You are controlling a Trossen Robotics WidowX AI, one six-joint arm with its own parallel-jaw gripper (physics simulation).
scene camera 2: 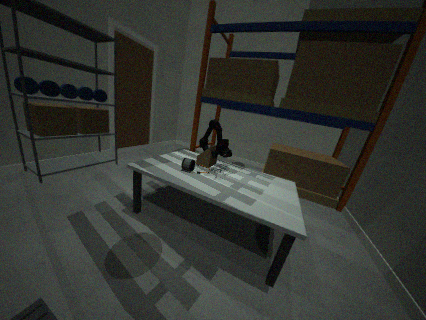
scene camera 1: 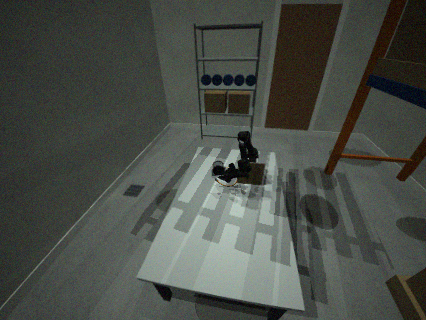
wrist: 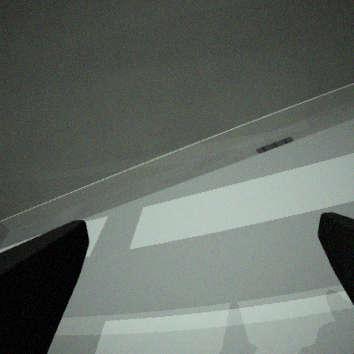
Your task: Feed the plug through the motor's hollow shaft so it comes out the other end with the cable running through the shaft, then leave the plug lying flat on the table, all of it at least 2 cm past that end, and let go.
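Pixels of known places: gripper, fingertip midpoint: (scene camera 2: pixel 217 157) (scene camera 1: pixel 218 175) (wrist: pixel 203 228); arm's base at its link origin: (scene camera 2: pixel 207 150) (scene camera 1: pixel 252 164).
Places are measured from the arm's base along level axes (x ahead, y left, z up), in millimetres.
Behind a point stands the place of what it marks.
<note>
The motor (scene camera 1: pixel 218 168) @(x 285, y 47, z -56 mm) (scene camera 2: pixel 188 164) @(x 340, y 28, z -73 mm) is a short dark cylinder with a pale rim, lying on its side towards the far end of the table. A thin pale and orange cable (scene camera 1: pixel 226 185) @(x 196, y 163, z -135 mm) (scene camera 2: pixel 202 173) @(x 264, y 137, z -132 mm) curves on the table beside it. The plug is too small and dark to make out in the scene views, and whether any cable is inside the shaft cannot be told. My gripper (wrist: pixel 203 228) @(x 233, y 246, z 39 mm) is open, its two black fingers wide apart with nothing between them. In scene camera 1 it is close to the motor and cable; the wrist view shows neither motor, cable nor plug.
The white table (scene camera 1: pixel 200 270) @(x 187, y 850, z -141 mm) (scene camera 2: pixel 287 215) @(x 378, y 872, z -141 mm) carries striped shadows. A brown box (scene camera 1: pixel 258 174) @(x -61, y 87, z -25 mm) (scene camera 2: pixel 205 158) @(x 109, y 56, z -51 mm) stands beside the arm, near the motor. A grey shelf rack (scene camera 1: pixel 195 75) stands behind the table. The table's edge and a dark floor grate (wrist: pixel 275 145) show in the wrist view.
</note>
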